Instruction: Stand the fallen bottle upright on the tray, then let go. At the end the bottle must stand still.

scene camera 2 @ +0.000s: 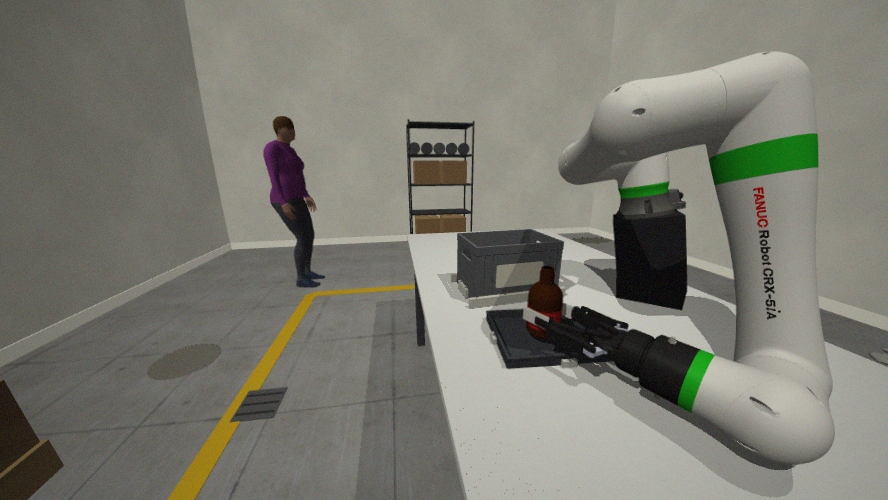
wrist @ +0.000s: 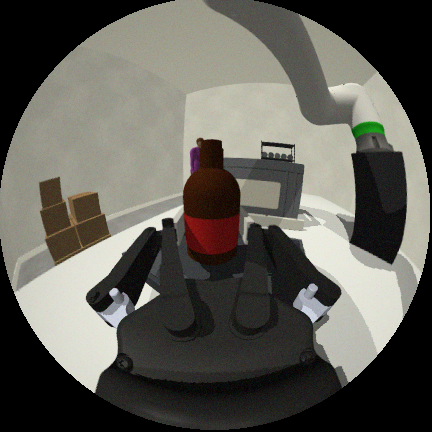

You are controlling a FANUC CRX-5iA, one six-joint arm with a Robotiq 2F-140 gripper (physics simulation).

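A brown bottle with a red label is upright over the black tray. Its base is low, at or just above the tray's floor; whether it touches cannot be told. My gripper comes in nearly level from the right in the scene view and is shut on the bottle, with one finger on each side at the height of the label. In the wrist view the bottle stands straight between the fingers, and the gripper's body hides part of the tray.
A grey crate stands on the white table behind the tray. A black block-shaped tool on another arm is at the crate's right. A person in purple stands on the floor beyond the table.
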